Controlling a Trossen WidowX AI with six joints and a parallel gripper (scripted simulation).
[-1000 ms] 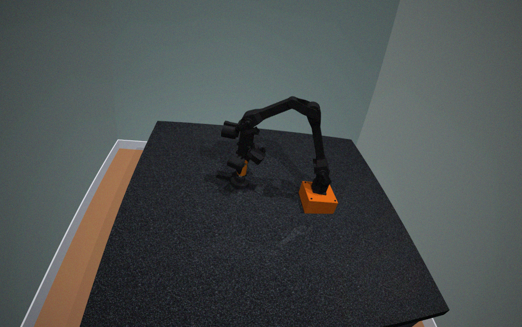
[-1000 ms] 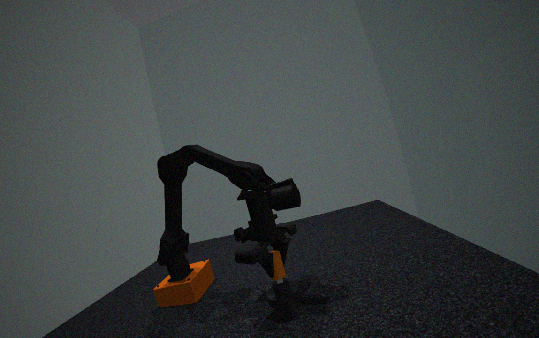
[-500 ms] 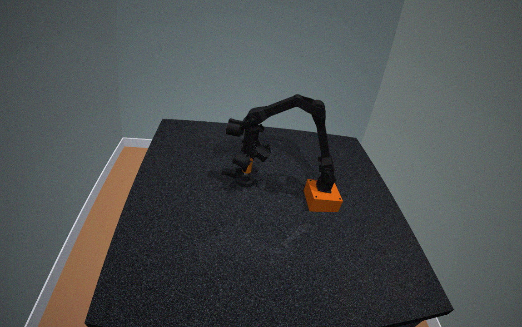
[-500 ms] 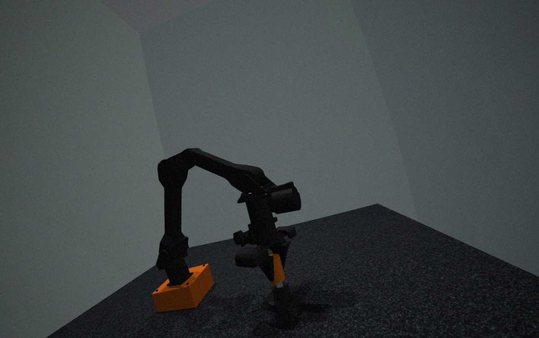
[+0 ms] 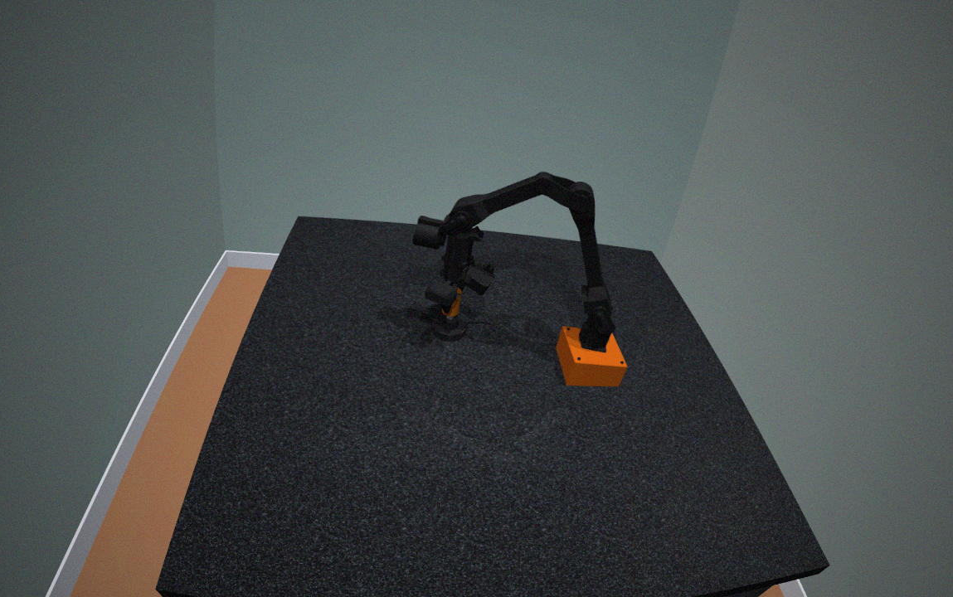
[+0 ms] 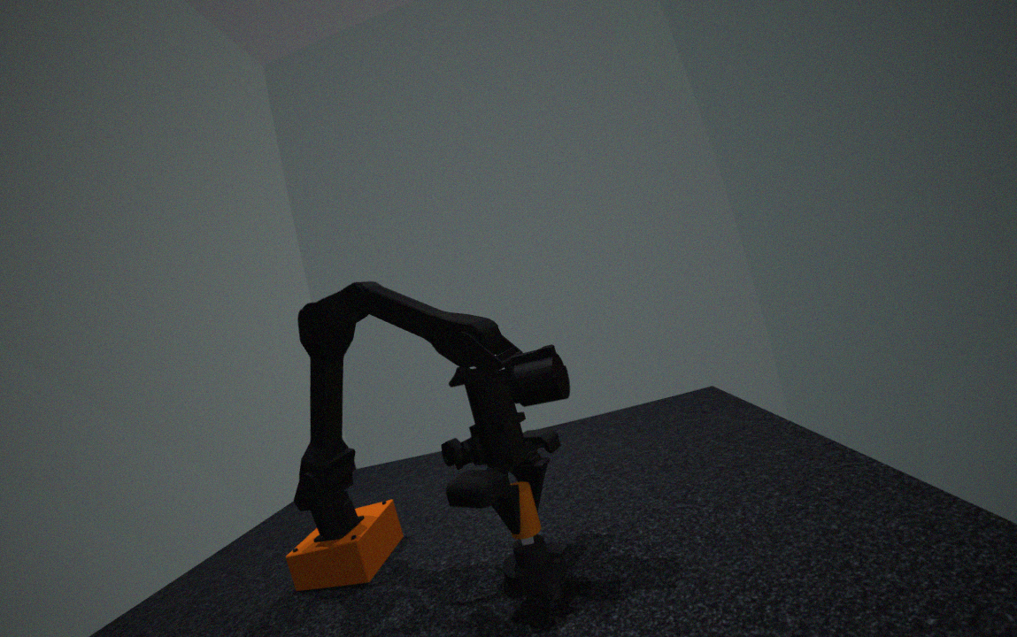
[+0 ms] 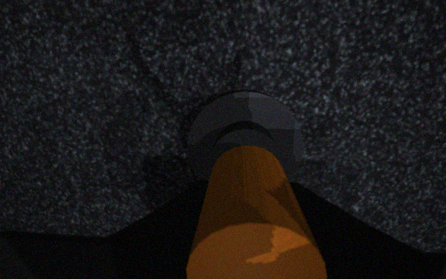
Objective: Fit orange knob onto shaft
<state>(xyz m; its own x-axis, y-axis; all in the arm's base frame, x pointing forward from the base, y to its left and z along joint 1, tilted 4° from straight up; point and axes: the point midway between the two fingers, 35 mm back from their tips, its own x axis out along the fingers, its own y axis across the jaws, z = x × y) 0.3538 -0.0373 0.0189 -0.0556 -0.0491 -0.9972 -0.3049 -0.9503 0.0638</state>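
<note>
My gripper tip is 4 cm above the dark round pedestal. Round my gripper tip: orange knob 3 cm above.
</note>
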